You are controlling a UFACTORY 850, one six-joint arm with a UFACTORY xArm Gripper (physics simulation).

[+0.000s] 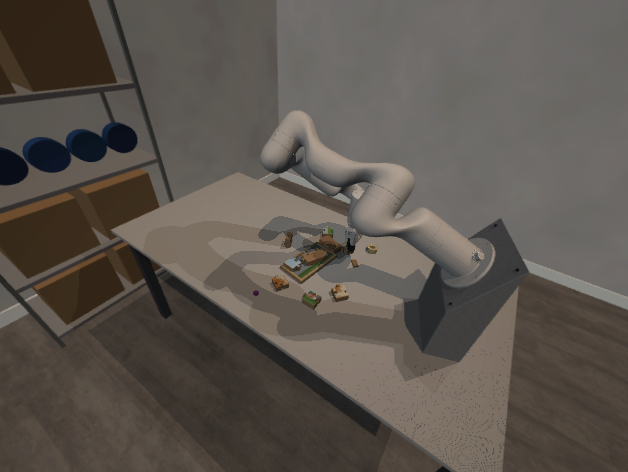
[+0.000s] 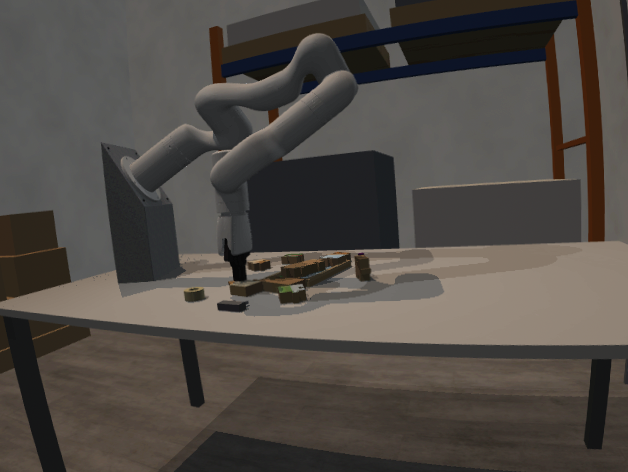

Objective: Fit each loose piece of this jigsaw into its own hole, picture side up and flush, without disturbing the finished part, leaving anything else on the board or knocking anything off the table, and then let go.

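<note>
The jigsaw board lies mid-table, with brown pieces raised on it. Another brown piece lies at its end. A green-white piece, an orange-tan piece, a green-red piece and a tan piece lie around the board. A brown piece stands on edge. My gripper is shut and empty, low beside a flat piece; whether they touch is unclear.
A yellowish ring-like object and a dark block lie near the gripper. A small orange-brown block lies beside it. A purple ball lies beyond the board. Shelving stands away from the table.
</note>
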